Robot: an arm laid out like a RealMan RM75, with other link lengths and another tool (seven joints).
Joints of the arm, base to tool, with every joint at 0 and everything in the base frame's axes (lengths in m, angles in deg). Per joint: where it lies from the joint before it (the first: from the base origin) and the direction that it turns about. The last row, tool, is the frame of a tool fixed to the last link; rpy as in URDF.
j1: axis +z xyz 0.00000 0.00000 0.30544
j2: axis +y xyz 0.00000 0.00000 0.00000
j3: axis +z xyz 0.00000 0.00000 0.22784
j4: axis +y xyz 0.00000 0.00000 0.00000
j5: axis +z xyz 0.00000 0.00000 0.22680
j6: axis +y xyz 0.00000 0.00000 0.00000
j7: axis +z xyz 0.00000 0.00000 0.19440
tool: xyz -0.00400 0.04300 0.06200 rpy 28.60 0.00 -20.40
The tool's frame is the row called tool.
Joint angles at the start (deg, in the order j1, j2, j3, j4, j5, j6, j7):
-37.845 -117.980 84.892 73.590 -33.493 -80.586 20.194
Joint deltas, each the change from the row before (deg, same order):
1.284 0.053 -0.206 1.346 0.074 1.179 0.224
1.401 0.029 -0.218 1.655 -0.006 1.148 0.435
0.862 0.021 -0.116 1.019 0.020 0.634 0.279
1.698 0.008 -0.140 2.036 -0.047 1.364 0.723
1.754 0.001 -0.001 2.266 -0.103 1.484 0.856
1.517 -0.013 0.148 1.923 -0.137 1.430 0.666
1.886 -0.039 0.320 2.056 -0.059 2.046 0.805
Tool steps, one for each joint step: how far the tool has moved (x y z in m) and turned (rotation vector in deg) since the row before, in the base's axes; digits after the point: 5 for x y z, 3 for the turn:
-0.00041 0.00469 0.00391 1.650 -0.613 -0.561
0.00055 0.00443 0.00465 1.663 -0.658 -0.874
0.00008 0.00236 0.00300 0.968 -0.319 -0.522
0.00091 0.00441 0.00575 1.862 -0.620 -1.293
0.00219 0.00428 0.00618 1.922 -0.565 -1.667
0.00248 0.00344 0.00501 1.677 -0.498 -1.479
0.00188 0.00422 0.00560 2.109 -0.470 -1.701

